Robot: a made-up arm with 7 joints.
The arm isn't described. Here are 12 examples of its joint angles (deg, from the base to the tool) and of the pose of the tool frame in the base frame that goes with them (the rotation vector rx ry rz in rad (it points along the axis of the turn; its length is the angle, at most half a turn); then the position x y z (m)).
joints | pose
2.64 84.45 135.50 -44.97 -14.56 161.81 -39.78 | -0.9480 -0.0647 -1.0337 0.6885 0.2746 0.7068
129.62 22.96 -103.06 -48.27 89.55 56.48 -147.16 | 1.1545 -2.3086 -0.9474 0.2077 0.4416 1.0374
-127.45 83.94 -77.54 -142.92 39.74 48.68 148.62 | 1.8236 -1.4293 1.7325 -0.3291 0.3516 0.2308
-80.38 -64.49 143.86 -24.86 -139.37 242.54 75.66 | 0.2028 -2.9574 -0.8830 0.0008 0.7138 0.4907
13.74 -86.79 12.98 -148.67 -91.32 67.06 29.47 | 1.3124 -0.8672 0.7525 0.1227 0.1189 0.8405
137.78 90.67 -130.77 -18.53 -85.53 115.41 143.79 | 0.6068 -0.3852 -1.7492 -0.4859 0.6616 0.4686
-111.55 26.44 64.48 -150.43 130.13 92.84 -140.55 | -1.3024 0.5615 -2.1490 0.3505 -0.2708 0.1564
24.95 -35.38 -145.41 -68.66 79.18 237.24 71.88 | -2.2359 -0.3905 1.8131 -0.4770 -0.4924 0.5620
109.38 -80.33 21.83 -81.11 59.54 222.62 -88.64 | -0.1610 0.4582 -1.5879 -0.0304 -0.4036 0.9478
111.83 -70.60 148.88 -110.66 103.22 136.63 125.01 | 2.5533 1.3498 0.2478 -0.2106 -0.4535 -0.0624
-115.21 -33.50 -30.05 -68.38 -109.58 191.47 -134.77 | -0.7314 -0.7307 2.6998 -0.2413 -0.0109 1.0673
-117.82 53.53 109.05 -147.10 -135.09 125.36 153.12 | -1.8358 1.5500 -1.6762 0.4806 -0.0266 0.4418
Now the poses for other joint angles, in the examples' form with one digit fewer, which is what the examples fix.
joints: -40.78 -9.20 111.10 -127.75 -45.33 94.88 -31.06
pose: 1.057 1.790 -0.334 0.199 0.575 0.368
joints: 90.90 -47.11 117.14 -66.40 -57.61 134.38 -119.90
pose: -1.757 -0.441 1.806 -0.459 -0.632 0.569
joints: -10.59 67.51 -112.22 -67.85 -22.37 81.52 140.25
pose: -1.102 -1.168 0.983 0.326 -0.606 0.790
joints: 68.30 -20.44 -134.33 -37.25 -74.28 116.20 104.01
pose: -0.162 -1.939 1.423 0.075 -0.547 0.998
